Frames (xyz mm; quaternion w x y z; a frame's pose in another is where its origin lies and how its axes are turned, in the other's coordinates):
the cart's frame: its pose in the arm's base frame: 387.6 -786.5 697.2 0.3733 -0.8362 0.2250 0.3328
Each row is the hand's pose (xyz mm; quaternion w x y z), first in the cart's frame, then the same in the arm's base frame.
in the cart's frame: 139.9 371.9 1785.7 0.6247 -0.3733 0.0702 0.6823
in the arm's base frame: -443.9 347.3 -473.1 0.3218 0.5316 -0.6131 -0.4879
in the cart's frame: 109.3 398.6 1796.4 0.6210 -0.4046 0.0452 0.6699
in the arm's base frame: -485.5 343.0 -468.9 0.3396 0.5346 -0.5821 -0.5100
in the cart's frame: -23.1 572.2 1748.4 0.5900 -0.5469 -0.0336 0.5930
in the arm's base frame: -665.0 215.1 -431.4 0.4269 0.5529 -0.4341 -0.5689
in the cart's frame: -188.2 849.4 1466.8 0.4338 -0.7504 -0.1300 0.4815
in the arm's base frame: -840.5 -153.7 -302.6 0.5965 0.4913 -0.2020 -0.6017
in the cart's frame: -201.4 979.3 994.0 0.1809 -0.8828 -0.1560 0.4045
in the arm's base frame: -746.9 -598.5 -118.4 0.7702 0.3379 -0.0269 -0.5403
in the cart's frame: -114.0 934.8 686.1 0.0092 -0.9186 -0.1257 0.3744
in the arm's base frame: -540.3 -820.4 -6.7 0.8611 0.2246 0.0375 -0.4547
